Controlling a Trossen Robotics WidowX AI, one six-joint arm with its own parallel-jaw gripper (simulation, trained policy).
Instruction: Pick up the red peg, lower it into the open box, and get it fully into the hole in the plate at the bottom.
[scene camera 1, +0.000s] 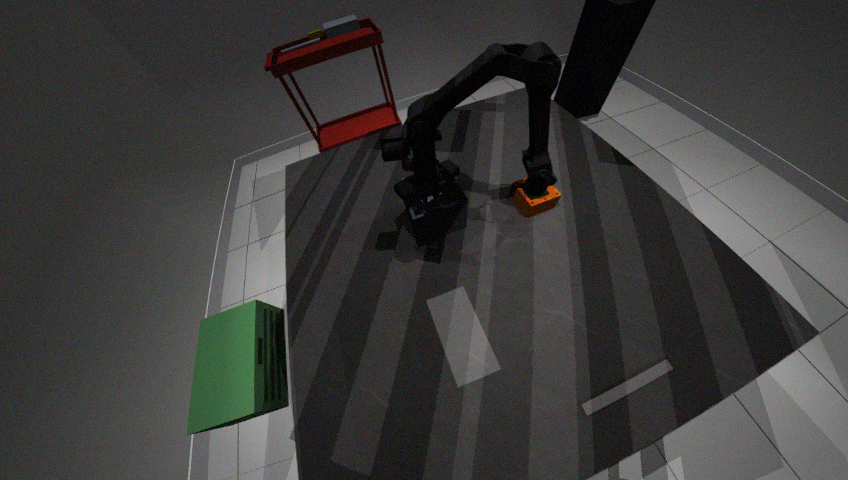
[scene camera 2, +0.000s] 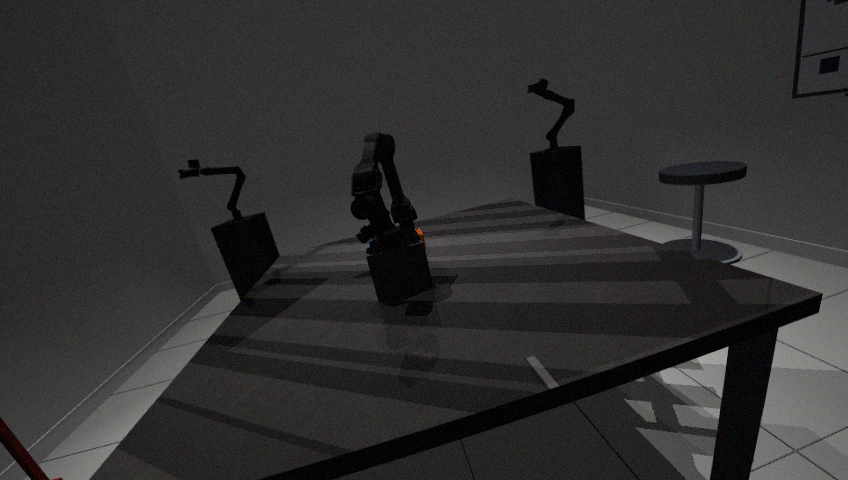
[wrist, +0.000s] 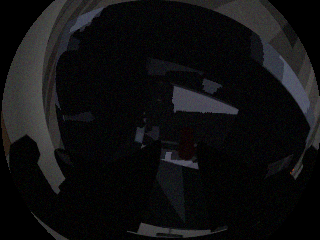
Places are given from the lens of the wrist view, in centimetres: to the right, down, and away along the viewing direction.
my gripper (wrist: 179, 146): 2, 2, 10
dark box (wrist: 106, 67): -4, -3, 6
plate (wrist: 173, 106): 1, -1, 11
The marked spots on the plate and the dark box are 7 cm apart.
